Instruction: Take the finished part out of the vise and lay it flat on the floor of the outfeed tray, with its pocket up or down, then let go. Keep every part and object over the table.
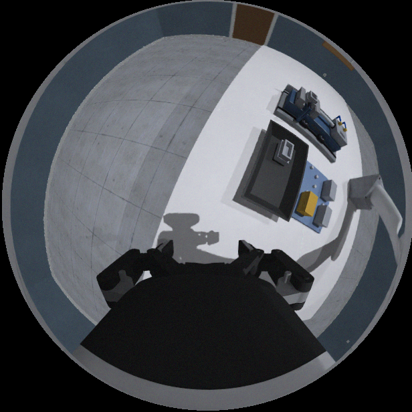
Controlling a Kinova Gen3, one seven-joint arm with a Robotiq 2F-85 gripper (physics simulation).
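Note:
The vise (320,128) is a long blue and grey unit at the upper right. A small grey part (312,97) with a pocket shows at its far end, between grey blocks that look like the jaws; the exact contact is too small to tell. The outfeed tray (265,186) is a dark, high-walled box nearer to me, right of the middle. A grey block (285,152) with a pocket facing up stands inside it, towards its far end. My gripper (205,247) is open and empty, high above the table, on the near left side of the tray and well away from the vise.
A blue mat (304,217) adjoins the tray's right side. It bears a yellow block (307,203), two grey blocks (329,190) (323,216) and small pale pegs. A light grey robot arm base (364,192) stands at the right. The white table's left edge borders the tiled floor.

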